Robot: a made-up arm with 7 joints.
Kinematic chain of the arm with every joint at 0, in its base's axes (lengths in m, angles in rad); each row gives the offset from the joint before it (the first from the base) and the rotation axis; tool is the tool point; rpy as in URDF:
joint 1: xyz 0 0 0.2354 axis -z
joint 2: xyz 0 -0.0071 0.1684 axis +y
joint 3: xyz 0 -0.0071 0.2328 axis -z
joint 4: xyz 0 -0.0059 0.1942 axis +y
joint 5: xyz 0 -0.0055 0.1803 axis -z
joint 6: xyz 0 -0.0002 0.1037 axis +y
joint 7: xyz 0 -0.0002 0.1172 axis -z
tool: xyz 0 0 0 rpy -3.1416 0 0
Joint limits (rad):
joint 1: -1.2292..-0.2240
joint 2: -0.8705..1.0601
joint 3: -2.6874..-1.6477
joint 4: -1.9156..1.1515
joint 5: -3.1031..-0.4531
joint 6: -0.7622..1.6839
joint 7: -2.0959..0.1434
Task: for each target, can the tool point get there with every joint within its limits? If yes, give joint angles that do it. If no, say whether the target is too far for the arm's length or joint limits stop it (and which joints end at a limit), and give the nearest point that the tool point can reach.
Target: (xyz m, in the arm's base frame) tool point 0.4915 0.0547 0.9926
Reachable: yes | joints -0.5521 0.6341 -1.9314 -0.6918 -0.9181 0.8586 -0.8531
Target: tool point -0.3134 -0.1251 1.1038
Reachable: yes | joints -1.0313 -0.2631 -2.1820 0.5894 -1.7296 -0.4577 -1.7019
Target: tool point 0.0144 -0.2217 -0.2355
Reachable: no: joint limits stop it (at a limit: joint 1, joint 2, joint 3, joint 4, joint 5) | nearest point 0.3605 -0.0676 0.2627 | short by 0.626 m
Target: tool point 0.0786 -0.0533 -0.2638
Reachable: no: joint limits stop it (at a limit: joint 1, joint 2, joint 3, joint 4, joint 5, joint 6) | nearest point 0.3722 -0.0314 0.2473 | short by 0.590 m
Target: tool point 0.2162 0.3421 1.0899
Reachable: yes | joints -0.5711 0.5944 -2.0748 0.5085 -2.2416 -0.0866 -0.6376
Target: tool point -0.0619 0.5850 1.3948
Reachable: no: too far | nearest point 0.0042 0.4000 1.1105 | short by 0.346 m
